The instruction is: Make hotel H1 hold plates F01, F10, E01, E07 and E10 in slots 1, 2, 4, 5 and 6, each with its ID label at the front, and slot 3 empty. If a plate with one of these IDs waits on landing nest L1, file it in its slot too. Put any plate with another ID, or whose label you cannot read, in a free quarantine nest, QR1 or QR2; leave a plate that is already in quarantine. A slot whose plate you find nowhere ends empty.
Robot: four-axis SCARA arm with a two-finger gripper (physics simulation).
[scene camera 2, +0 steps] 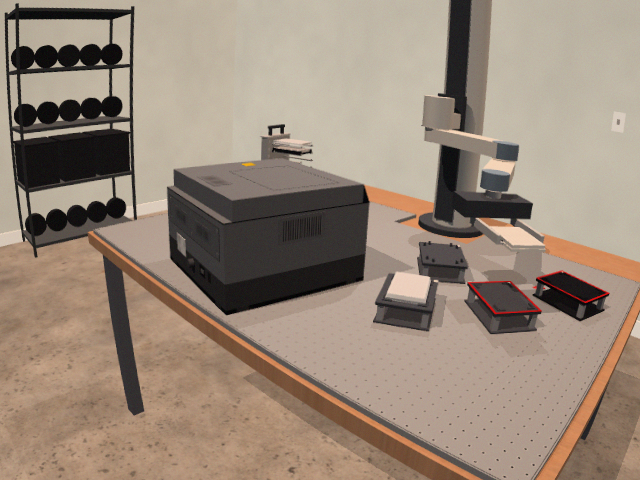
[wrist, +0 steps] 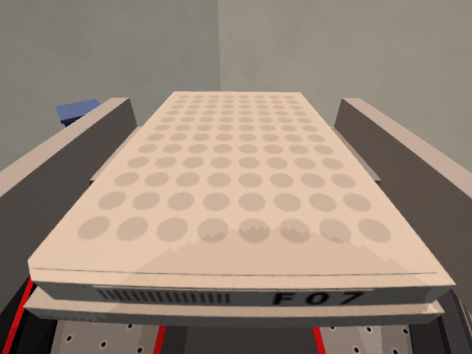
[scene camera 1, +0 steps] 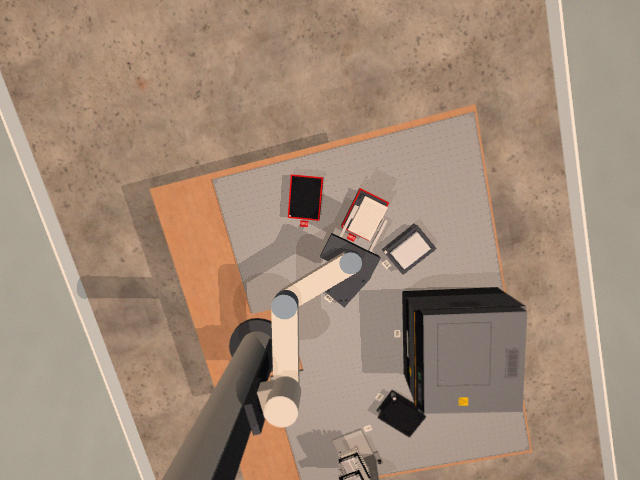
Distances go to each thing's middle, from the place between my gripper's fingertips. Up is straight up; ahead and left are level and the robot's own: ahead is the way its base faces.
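There is the landing nest L1 (scene camera 2: 431, 295), and my hand is 150 mm above it, 190 mm to the left of it and 130 mm short of it.
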